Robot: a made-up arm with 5 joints. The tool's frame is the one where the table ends. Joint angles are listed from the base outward.
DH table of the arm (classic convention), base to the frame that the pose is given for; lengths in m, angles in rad. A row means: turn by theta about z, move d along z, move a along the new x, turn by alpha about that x. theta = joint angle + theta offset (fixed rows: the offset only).
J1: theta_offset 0  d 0.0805  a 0.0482  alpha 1.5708
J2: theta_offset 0  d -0.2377  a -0.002  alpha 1.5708
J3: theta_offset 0  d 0.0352  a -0.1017  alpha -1.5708
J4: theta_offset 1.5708  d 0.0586  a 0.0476  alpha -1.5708
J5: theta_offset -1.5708  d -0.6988  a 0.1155  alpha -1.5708
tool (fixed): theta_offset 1.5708  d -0.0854  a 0  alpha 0
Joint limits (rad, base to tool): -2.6..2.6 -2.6..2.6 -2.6..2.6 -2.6..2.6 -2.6..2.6
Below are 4 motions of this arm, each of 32 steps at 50 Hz.
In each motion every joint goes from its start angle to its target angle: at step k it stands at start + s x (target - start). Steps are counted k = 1, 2, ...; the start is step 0. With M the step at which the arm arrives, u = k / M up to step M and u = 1 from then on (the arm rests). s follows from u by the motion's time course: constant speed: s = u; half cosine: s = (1 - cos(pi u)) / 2; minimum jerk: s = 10 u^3 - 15 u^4 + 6 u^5.
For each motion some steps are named. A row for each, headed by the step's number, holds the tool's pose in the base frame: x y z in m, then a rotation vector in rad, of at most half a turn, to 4 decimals.
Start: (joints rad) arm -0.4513 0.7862 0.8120 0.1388 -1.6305
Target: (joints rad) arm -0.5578 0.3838 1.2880 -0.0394 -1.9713
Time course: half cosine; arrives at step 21
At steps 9, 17, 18, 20, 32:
9: 0.2061 -0.3826 0.2651 1.4348 -1.7879 -0.4090
17: 0.1018 -0.4225 0.1071 1.4766 -1.9756 -0.7405
18: 0.0926 -0.4227 0.0969 1.4746 -1.9917 -0.7633
20: 0.0814 -0.4224 0.0851 1.4712 -2.0111 -0.7898
32: 0.0799 -0.4224 0.0836 1.4707 -2.0136 -0.7931

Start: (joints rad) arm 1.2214 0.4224 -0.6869 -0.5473 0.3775
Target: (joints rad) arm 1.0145 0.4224 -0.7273 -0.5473 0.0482
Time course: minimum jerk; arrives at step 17
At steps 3, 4, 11, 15, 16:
3: -0.1419 0.7714 -0.0677 -0.6333 -0.4285 1.7906
4: -0.1352 0.7724 -0.0700 -0.6241 -0.4114 1.7846
11: -0.0441 0.7796 -0.1027 -0.4832 -0.1822 1.6869
15: -0.0148 0.7795 -0.1135 -0.4315 -0.1108 1.6492
16: -0.0133 0.7794 -0.1140 -0.4288 -0.1072 1.6472

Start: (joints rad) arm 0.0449 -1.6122 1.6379 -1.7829 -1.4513
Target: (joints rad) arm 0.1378 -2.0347 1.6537 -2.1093 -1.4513
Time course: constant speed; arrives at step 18
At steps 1, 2, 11, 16, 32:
1: -0.6782 0.5392 0.0926 0.0654 -0.0634 2.9595
2: -0.6770 0.5479 0.1075 0.0968 -0.0555 2.9454
11: -0.6479 0.6249 0.2277 0.3599 0.0461 2.8078
16: -0.6207 0.6673 0.2808 0.4895 0.1245 2.7239
32: -0.6082 0.6842 0.2987 0.5377 0.1597 2.6892

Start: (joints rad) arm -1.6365 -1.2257 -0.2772 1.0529 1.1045
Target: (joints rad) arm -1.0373 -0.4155 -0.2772 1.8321 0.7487
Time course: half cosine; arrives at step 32
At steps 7, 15, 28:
7: 0.0823 -0.6906 0.2282 -0.6777 0.5727 -1.3761
15: 0.1383 -0.5243 0.5330 -0.9424 -0.0023 -1.4157
28: 0.0024 -0.0962 0.7611 -1.0579 -1.0101 -1.2611

